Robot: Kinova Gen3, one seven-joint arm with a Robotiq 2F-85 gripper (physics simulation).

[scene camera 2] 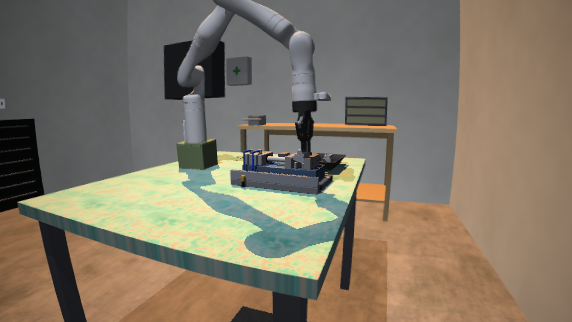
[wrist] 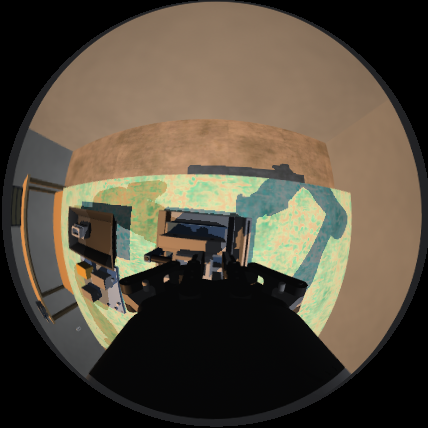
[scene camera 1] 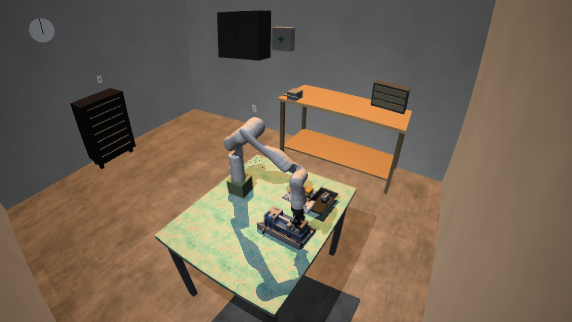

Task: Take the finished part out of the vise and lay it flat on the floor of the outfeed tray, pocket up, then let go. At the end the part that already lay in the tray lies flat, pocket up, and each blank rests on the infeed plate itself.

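Seen in the pictures: gripper, fingertip midpoint: (scene camera 2: 305, 152) (wrist: 212, 257) (scene camera 1: 297, 226); arm's base at its link origin: (scene camera 2: 196, 141) (scene camera 1: 238, 178).
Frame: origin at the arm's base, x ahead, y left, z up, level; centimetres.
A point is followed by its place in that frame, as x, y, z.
The finished part (scene camera 2: 301, 158) {52.1, -21.5, -2.3} (wrist: 214, 261) {52.6, -21.5, -1.8} is at the vise (scene camera 1: 280, 234) {45.6, -26.8, -6.4} (scene camera 2: 275, 179) {45.3, -27.2, -8.1} (wrist: 172, 242) {55.4, -15.8, -1.8}, between its jaws and partly hidden by my fingers; its exact tilt is unclear. My gripper (scene camera 1: 298, 222) {53.5, -21.6, -0.4} (scene camera 2: 305, 149) {53.5, -21.6, -0.4} (wrist: 212, 257) {53.5, -21.6, -0.4} points down at the part, its fingers partly closed around it but not gripping. The outfeed tray (scene camera 1: 319, 206) {55.4, 9.8, -10.2} (wrist: 100, 246) {51.8, 10.0, -10.2} is dark brown; the other part (scene camera 1: 326, 195) {56.4, 20.0, -8.1} (wrist: 81, 230) {56.3, 16.1, -7.8} in it shows a light-rimmed opening, tilt unclear. The infeed plate (wrist: 116, 301) {33.8, 9.1, -10.6} bears an orange block (scene camera 1: 309, 190) {44.3, 18.7, -7.1} (wrist: 84, 270) {44.2, 17.0, -7.1} and dark-looking blocks (wrist: 92, 292) {35.8, 18.0, -8.2}; their undersides are hidden.
The vise's blue hoses (scene camera 2: 244, 161) {33.2, -22.7, -3.9} and raised jaws stand close to my fingers. The arm's green base block (scene camera 1: 240, 185) {5.0, -5.7, -0.7} (scene camera 2: 197, 155) {4.1, -6.0, -5.4} stands at the table's back left. An orange workbench (scene camera 1: 350, 106) (scene camera 2: 320, 127) stands behind the table (scene camera 1: 200, 240) {5.0, -51.3, -11.5} (scene camera 2: 125, 215) {17.7, -60.0, -11.4}.
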